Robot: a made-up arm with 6 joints.
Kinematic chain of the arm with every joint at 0, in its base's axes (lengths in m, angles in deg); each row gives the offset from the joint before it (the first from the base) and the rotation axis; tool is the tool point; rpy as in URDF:
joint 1: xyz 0 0 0.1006 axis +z
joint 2: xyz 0 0 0 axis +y
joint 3: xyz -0.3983 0 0.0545 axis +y
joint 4: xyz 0.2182 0 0.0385 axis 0.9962 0 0.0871
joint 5: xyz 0 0 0 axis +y
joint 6: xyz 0.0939 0 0.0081 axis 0.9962 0 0.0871
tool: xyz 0 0 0 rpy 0 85 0
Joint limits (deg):
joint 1: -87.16..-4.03
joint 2: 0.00..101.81
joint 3: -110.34..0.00
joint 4: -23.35..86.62
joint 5: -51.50..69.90
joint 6: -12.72..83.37
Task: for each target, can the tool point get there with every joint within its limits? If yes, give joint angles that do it. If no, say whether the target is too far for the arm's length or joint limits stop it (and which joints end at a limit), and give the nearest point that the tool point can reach.
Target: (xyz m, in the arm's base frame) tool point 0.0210 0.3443 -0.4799
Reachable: no: joint limits stop it (at a limit: joint 1, joint 2, joint 3, joint 5) | nearest point -0.0018 0.1403 0.1084 | short by 0.623 m
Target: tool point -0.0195 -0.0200 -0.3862
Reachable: no: joint limits stop it (at a limit: joint 1, joint 2, joint 3, joint 5) | nearest point -0.1401 0.0067 0.1083 | short by 0.510 m
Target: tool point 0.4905 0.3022 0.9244
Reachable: no: too far | nearest point 0.3247 0.0064 0.6699 | short by 0.424 m
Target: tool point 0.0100 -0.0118 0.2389
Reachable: yes | joints -19.95 57.92 -10.62 -6.45 46.30 70.81
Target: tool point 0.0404 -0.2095 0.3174
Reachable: yes | joints -79.81 77.43 -39.11 4.08 23.30 73.18
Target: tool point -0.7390 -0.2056 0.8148
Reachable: no: too far | nearest point -0.4632 -0.0142 0.5562 | short by 0.424 m
